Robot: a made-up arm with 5 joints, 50 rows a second.
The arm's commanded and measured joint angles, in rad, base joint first. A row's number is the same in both.
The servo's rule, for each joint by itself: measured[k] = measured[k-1] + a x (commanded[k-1-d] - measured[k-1]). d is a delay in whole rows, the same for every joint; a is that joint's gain. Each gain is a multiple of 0.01, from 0.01 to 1. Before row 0 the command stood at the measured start. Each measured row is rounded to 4 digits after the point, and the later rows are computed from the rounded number. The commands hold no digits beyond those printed.
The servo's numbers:
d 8
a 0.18 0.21 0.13 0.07 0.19
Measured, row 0:
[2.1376, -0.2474, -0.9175, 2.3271, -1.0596]
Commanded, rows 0 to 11:
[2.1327, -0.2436, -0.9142, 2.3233, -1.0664]
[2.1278, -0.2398, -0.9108, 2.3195, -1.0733]
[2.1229, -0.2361, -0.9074, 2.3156, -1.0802]
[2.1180, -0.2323, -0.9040, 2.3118, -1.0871]
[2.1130, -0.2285, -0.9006, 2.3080, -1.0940]
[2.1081, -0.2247, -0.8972, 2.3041, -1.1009]
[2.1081, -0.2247, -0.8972, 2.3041, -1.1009]
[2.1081, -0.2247, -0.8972, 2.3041, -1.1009]
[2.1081, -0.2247, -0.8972, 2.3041, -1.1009]
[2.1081, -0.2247, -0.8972, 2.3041, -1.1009]
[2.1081, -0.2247, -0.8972, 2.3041, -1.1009]
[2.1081, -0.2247, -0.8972, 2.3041, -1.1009]
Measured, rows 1 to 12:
[2.1376, -0.2474, -0.9175, 2.3271, -1.0596]
[2.1376, -0.2474, -0.9175, 2.3271, -1.0596]
[2.1376, -0.2474, -0.9175, 2.3271, -1.0596]
[2.1376, -0.2474, -0.9175, 2.3271, -1.0596]
[2.1376, -0.2474, -0.9175, 2.3271, -1.0596]
[2.1376, -0.2474, -0.9175, 2.3271, -1.0596]
[2.1376, -0.2474, -0.9175, 2.3271, -1.0596]
[2.1376, -0.2474, -0.9175, 2.3271, -1.0596]
[2.1367, -0.2466, -0.9171, 2.3268, -1.0609]
[2.1351, -0.2452, -0.9163, 2.3263, -1.0633]
[2.1329, -0.2433, -0.9151, 2.3256, -1.0665]
[2.1302, -0.2410, -0.9137, 2.3246, -1.0704]

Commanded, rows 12 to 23:
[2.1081, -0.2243, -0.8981, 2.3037, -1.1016]
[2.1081, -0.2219, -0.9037, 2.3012, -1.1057]
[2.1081, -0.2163, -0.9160, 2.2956, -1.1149]
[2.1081, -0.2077, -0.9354, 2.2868, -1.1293]
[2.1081, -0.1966, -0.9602, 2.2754, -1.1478]
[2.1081, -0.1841, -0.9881, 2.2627, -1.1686]
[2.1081, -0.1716, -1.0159, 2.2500, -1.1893]
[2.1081, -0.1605, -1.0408, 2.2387, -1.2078]
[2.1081, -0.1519, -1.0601, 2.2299, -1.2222]
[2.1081, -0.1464, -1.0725, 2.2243, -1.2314]
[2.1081, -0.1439, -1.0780, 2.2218, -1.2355]
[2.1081, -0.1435, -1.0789, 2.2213, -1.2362]
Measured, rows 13 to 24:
[2.1271, -0.2384, -0.9120, 2.3234, -1.0749]
[2.1237, -0.2355, -0.9101, 2.3220, -1.0798]
[2.1209, -0.2332, -0.9084, 2.3207, -1.0838]
[2.1186, -0.2314, -0.9069, 2.3195, -1.0870]
[2.1167, -0.2300, -0.9056, 2.3184, -1.0896]
[2.1152, -0.2289, -0.9045, 2.3174, -1.0917]
[2.1139, -0.2280, -0.9036, 2.3165, -1.0934]
[2.1129, -0.2273, -0.9028, 2.3156, -1.0948]
[2.1120, -0.2267, -0.9022, 2.3148, -1.0961]
[2.1113, -0.2257, -0.9024, 2.3138, -1.0979]
[2.1107, -0.2237, -0.9042, 2.3125, -1.1011]
[2.1102, -0.2203, -0.9083, 2.3107, -1.1065]

